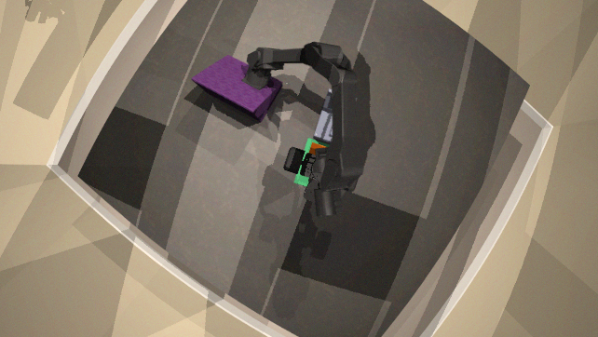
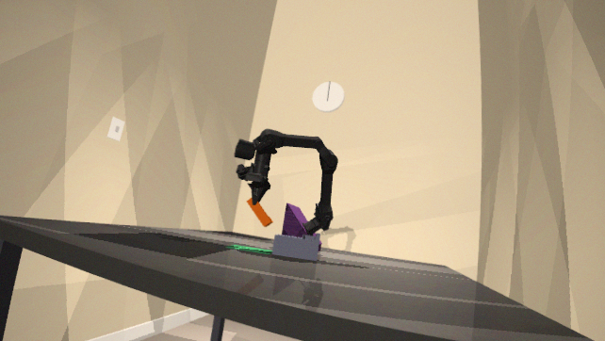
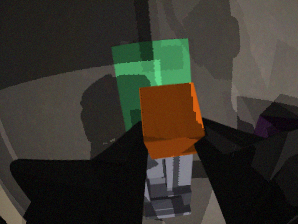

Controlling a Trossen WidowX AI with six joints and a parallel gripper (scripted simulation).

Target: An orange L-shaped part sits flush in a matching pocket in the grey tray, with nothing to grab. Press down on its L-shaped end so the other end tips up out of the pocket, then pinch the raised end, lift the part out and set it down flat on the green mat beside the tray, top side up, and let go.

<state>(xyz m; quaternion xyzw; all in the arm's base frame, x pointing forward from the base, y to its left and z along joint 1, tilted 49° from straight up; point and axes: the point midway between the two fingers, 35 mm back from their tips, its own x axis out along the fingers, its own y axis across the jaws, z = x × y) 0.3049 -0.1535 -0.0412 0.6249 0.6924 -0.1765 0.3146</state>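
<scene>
Right now my gripper tip is 170 mm above the green mat and 10 mm to the right of it. From my gripper tip the other things lie so: orange L-shaped part: 30 mm to the left, 30 mm below, 20 mm behind.
</scene>
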